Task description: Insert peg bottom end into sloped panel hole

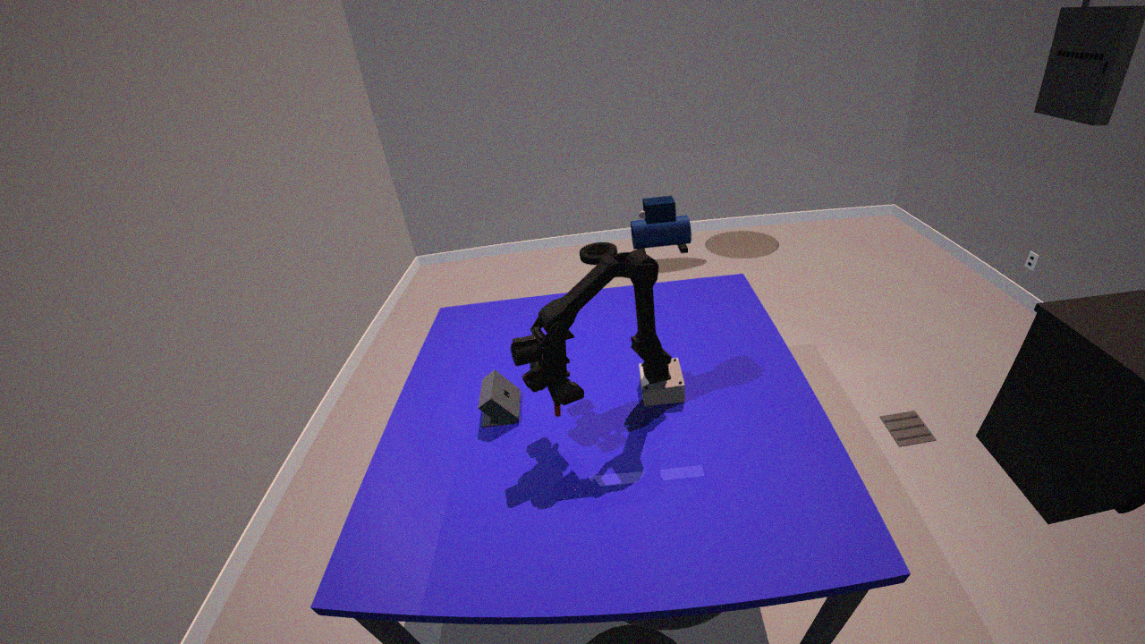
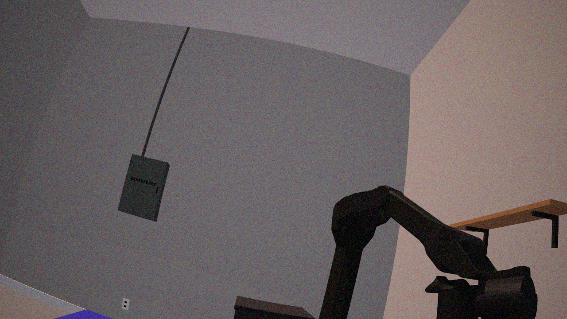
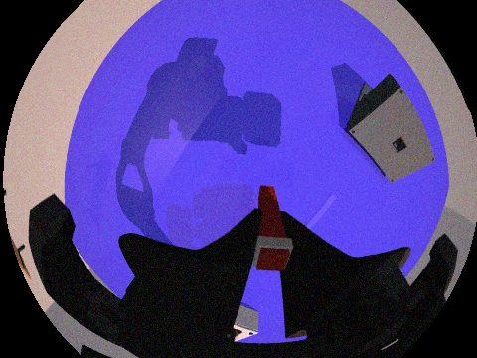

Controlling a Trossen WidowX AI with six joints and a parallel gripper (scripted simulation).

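The grey sloped panel lies 17 cm ahead of my gripper tip, 14 cm to the right of it and 6 cm below it. Also, from my gripper tip: red peg: 2 cm above.
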